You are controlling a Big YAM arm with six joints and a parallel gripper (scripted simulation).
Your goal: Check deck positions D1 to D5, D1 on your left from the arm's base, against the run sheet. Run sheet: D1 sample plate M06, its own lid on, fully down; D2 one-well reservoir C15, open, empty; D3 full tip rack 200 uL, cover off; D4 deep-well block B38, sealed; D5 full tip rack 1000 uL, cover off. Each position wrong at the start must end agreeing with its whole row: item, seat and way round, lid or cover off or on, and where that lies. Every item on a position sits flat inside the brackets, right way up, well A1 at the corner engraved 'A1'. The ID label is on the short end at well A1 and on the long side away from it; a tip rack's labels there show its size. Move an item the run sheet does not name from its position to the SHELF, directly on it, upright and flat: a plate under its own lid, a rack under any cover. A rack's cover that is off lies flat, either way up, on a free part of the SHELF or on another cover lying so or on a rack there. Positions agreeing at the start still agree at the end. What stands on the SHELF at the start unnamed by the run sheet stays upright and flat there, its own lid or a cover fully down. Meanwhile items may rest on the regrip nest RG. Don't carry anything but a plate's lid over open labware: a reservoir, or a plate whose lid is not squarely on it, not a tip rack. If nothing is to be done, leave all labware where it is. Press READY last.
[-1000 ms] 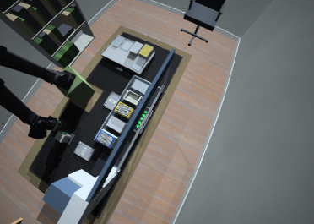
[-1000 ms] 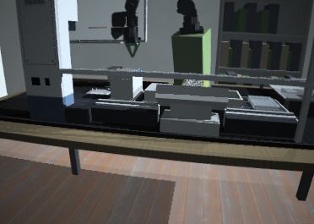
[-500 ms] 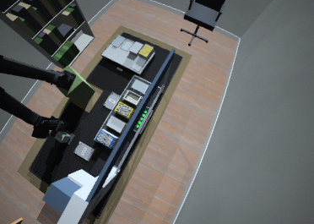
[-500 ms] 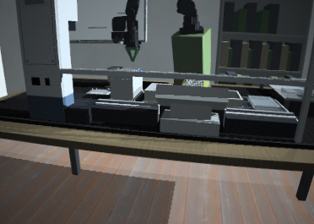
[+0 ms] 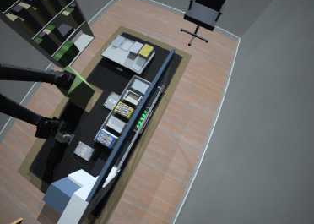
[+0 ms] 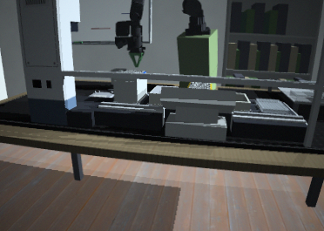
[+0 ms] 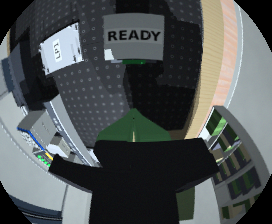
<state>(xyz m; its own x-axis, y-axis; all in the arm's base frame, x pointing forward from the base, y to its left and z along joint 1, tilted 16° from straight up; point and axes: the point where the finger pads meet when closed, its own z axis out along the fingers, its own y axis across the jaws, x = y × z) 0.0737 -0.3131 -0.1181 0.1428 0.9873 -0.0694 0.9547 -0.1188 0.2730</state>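
Now: hand 1 cm past the green-topped box, 7 cm to the left of it and 6 cm above it. Round my hand: sealed block: 36 cm ahead, 16 cm to the left, 6 cm below; blue tip rack: 34 cm ahead, 3 cm to the left, 1 cm below; yellow tip rack: 37 cm ahead, 28 cm to the left, 4 cm below.
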